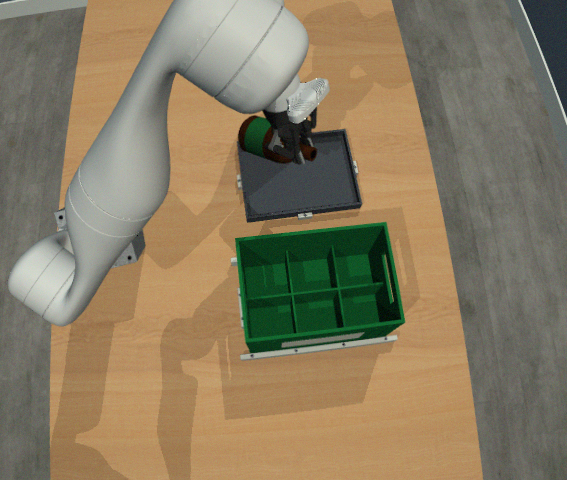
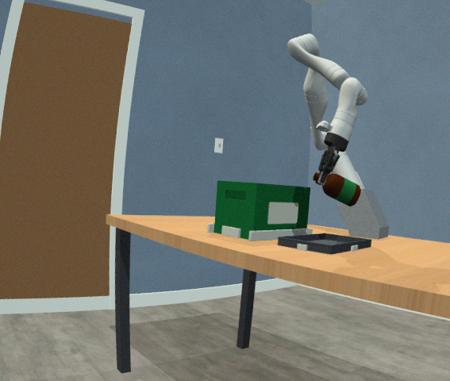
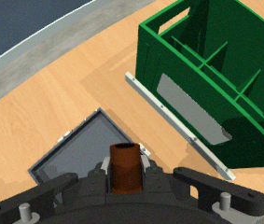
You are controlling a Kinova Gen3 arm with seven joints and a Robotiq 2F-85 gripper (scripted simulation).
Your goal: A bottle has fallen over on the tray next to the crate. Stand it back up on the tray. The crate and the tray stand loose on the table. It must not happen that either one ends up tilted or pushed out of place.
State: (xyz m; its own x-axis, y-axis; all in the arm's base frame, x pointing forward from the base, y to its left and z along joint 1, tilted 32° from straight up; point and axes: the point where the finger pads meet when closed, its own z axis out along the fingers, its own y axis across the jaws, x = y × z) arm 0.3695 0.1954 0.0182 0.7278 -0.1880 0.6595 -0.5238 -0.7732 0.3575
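My gripper is now 4 cm past the brown bottle, 3 cm to the right of it and 2 cm above it. Round my hand: green crate: 24 cm to the right, 12 cm below, 3 cm ahead; then dark grey tray: 19 cm below, 5 cm to the left.
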